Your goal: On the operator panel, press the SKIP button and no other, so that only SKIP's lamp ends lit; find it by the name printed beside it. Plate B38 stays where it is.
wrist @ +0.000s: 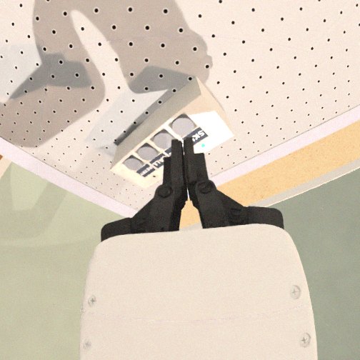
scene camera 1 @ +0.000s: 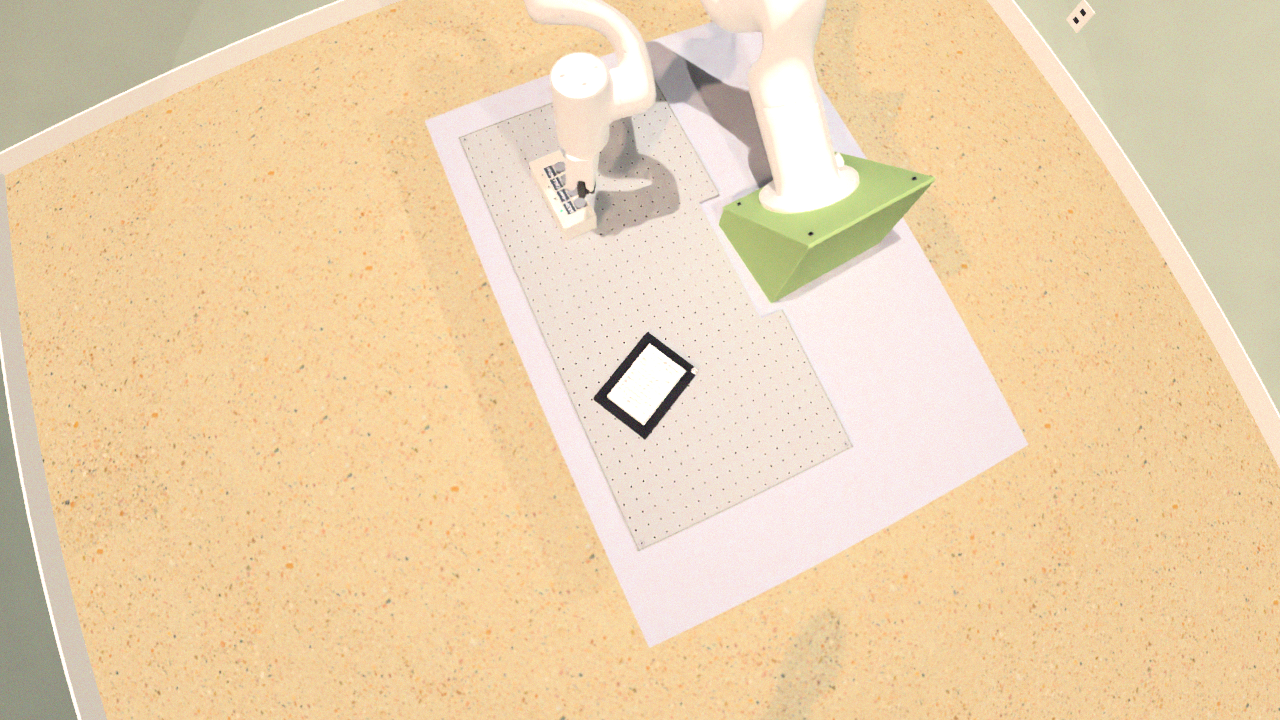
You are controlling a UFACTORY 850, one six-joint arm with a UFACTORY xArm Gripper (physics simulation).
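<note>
The operator panel (scene camera 1: pixel 580 229) (wrist: pixel 216 131) is a pale box with a row of several round grey buttons, names printed beside them. In the wrist view the SKIP label (wrist: pixel 198 135), partly covered, is beside the end button (wrist: pixel 183 125); a small cyan lamp (wrist: pixel 203 145) shows beside that label. My gripper (scene camera 1: pixel 584 188) (wrist: pixel 184 151) is shut and empty. Its tips overlap the panel near the SKIP button and the neighbouring button (wrist: pixel 163 139); whether they touch is unclear. A white plate (scene camera 1: pixel 646 385), its marking unreadable, lies in a black frame (scene camera 1: pixel 644 431).
The panel stands on a perforated board (scene camera 1: pixel 733 429) (wrist: pixel 280 60), which lies on a pale lilac sheet (scene camera 1: pixel 913 376). The arm's green base (scene camera 1: pixel 832 210) stands to the right of the panel in the scene view. Speckled tan surface (scene camera 1: pixel 268 358) surrounds the sheet.
</note>
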